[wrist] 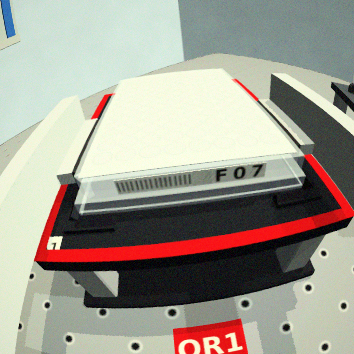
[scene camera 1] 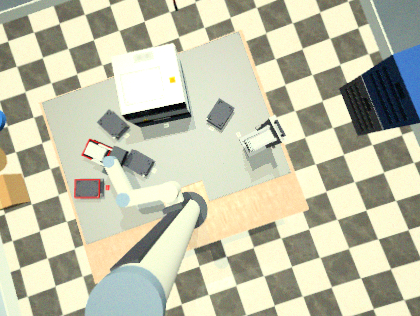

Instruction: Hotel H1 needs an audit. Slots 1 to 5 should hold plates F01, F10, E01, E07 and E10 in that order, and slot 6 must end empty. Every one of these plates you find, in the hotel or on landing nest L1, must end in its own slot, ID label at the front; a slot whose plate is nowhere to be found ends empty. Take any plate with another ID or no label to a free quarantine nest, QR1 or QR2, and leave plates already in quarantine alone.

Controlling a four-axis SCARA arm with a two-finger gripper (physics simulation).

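Places are measured from the arm's base along level axes (x ahead, y left, z up), in millimetres.
Pixels of known places: gripper, fingertip midpoint: [wrist: 176, 96] [scene camera 1: 95, 152].
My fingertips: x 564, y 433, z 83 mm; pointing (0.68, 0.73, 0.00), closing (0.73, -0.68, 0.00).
Note:
Ahead of a thing's pixels: the offset from my fingertips to its top centre. "spot": to the spot under its first point.
My gripper [scene camera 1: 98, 151] [wrist: 176, 96] is shut on a pale, clear-sided plate labelled F07 @(dx +7, dy +7, dz -4 mm) [scene camera 1: 94, 150] [wrist: 180, 115]. One finger is on each side, and the label faces the wrist camera. The plate is level inside the red rim of quarantine nest QR1 @(spot: dx +53, dy +41, dz -2 mm) [scene camera 1: 86, 146] [wrist: 190, 242], low on or just above its dark bed; contact underneath is hidden. The other red-rimmed nest, QR2 @(dx -202, dy +140, dz -16 mm) [scene camera 1: 88, 189], has a dark grey top. The hotel @(dx -285, dy -986, dz +179 mm) [scene camera 1: 257, 142] stands at the right of the table with a pale plate at its top; its lower slots are hidden from above.
A large white device @(dx +240, dy -506, dz +176 mm) [scene camera 1: 145, 82] stands at the back. Dark nests stand near the gripper, one @(dx +149, dy -145, dz -11 mm) [scene camera 1: 113, 123] behind it and one @(dx -154, dy -227, dz -11 mm) [scene camera 1: 140, 162] close to its right. Another dark nest @(dx -29, dy -844, dz -15 mm) [scene camera 1: 220, 114] is between device and hotel. A red QR1 sign @(dx -66, dy -71, dz -70 mm) [wrist: 210, 340] lies before the nest.

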